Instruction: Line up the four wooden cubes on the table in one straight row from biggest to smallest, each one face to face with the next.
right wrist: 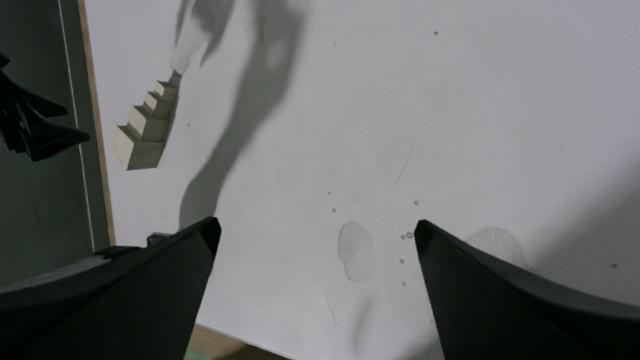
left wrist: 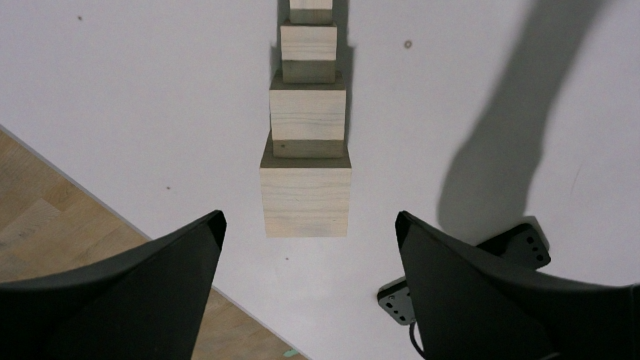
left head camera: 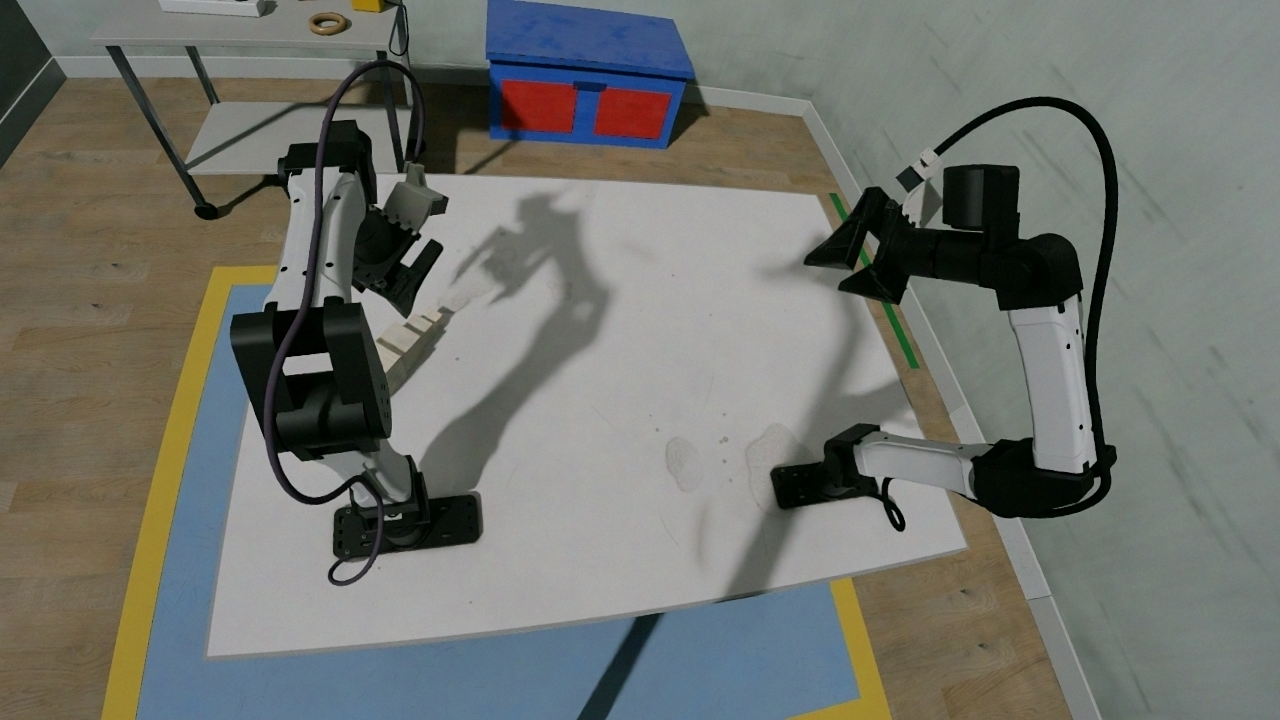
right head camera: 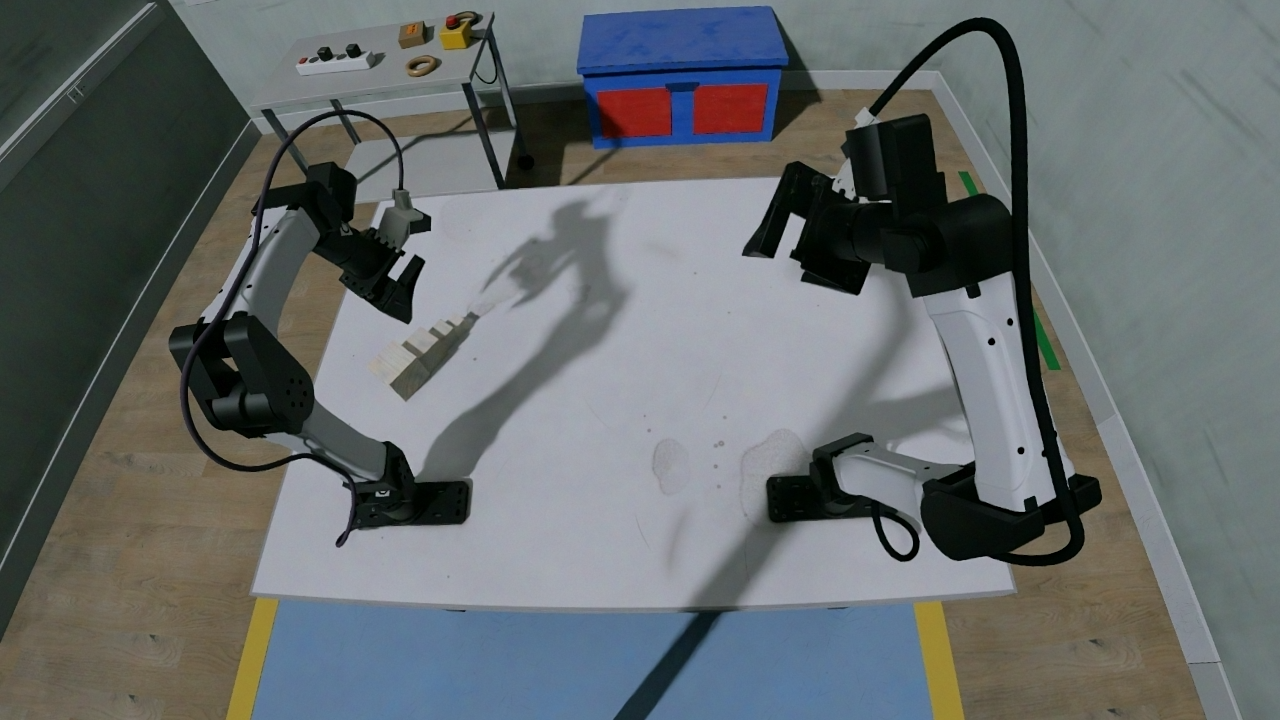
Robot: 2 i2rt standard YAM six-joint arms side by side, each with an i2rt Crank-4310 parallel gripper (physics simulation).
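Where they show: left gripper, fingertip midpoint: (right wrist: 78, 123) (left wrist: 310, 215) (left head camera: 385, 302) (right head camera: 395, 310); right gripper, fingertip midpoint: (right wrist: 317, 223) (left head camera: 822, 273) (right head camera: 773, 264); left arm's base at its link origin: (left head camera: 407, 526) (right head camera: 409, 504); right arm's base at its link origin: (left head camera: 824, 482) (right head camera: 830, 497).
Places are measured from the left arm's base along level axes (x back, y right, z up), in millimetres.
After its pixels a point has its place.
Note:
Four wooden cubes stand in one row on the white table, stepping down from biggest to smallest. The biggest cube (left wrist: 306, 200) {x -243, y -44, z 67 mm} (right wrist: 145, 156) {x -219, y -20, z 35 mm} is nearest the left arm's base, followed by the second (left wrist: 308, 115) {x -292, y -3, z 53 mm} (right wrist: 156, 129) {x -272, y 14, z 25 mm}, the third (left wrist: 308, 44) {x -327, y 24, z 37 mm} (right wrist: 161, 108) {x -311, y 36, z 23 mm} and the smallest (left wrist: 311, 4) {x -344, y 40, z 28 mm} (right wrist: 165, 90) {x -344, y 57, z 24 mm}. Neighbours appear to touch face to face; the left arm hides part of the row in the left head camera. My left gripper (left wrist: 310, 215) {x -283, y -7, z 154 mm} (right wrist: 78, 123) {x -283, y -7, z 154 mm} is open and empty, raised above the row. My right gripper (left head camera: 827, 274) {x -179, y 572, z 324 mm} (right wrist: 317, 223) {x -179, y 572, z 324 mm} is open and empty, high over the table's right side.
The white table (left head camera: 572, 573) {x 97, y 226, z 0 mm} (right head camera: 572, 555) {x 88, y 275, z 0 mm} carries both arm bases. Behind it stand a blue chest with red panels (left head camera: 586, 40) (right head camera: 684, 40) and a grey side table (left head camera: 295, 26) (right head camera: 384, 76) with small items. A wall (left head camera: 1190, 268) rises at the right, close to the right arm.

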